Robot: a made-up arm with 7 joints. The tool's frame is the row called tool.
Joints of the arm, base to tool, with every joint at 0 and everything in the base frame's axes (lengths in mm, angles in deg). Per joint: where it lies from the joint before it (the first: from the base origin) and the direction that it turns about. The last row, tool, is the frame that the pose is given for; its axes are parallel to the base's.
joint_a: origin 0 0 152.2 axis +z
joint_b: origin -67 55.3 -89.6 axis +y
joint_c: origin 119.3 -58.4 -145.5 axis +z
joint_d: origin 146.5 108.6 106 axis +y
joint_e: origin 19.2 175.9 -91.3 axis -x
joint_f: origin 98 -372 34.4 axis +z
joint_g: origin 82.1 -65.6 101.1 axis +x
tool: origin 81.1 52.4 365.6
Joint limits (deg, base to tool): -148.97..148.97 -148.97..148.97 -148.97..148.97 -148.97..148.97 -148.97..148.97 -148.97..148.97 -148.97..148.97
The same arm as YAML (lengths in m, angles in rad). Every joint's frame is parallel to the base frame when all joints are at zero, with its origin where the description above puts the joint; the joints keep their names.
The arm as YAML. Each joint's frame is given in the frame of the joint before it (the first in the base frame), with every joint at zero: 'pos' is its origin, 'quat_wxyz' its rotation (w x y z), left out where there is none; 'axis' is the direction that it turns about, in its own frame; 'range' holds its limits. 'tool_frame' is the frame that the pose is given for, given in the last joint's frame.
length_unit: m
angle_unit: rad
joints:
  - joint: joint_a
    pos: [0.0, 0.0, 0.1522]
    axis: "+z"
    range: [-2.6, 2.6]
  - joint: joint_b
    pos: [-0.067, 0.0553, -0.0896]
    axis: "+y"
    range: [-2.6, 2.6]
  - joint: joint_c
    pos: [0.1193, -0.0584, -0.1455]
    axis: "+z"
    range: [-2.6, 2.6]
  - joint: joint_d
    pos: [0.1465, 0.1086, 0.106]
    axis: "+y"
    range: [-2.6, 2.6]
  - joint: joint_e
    pos: [0.0192, 0.1759, -0.0913]
    axis: "-x"
    range: [-2.6, 2.6]
  - joint: joint_f
    pos: [0.098, -0.372, 0.0344]
    axis: "+z"
    range: [-2.6, 2.6]
  - joint: joint_g
    pos: [0.0821, -0.0656, 0.1011]
    axis: "+x"
    range: [-2.6, 2.6]
tool_frame:
  pos: [0.0811, 0.0524, 0.3656]

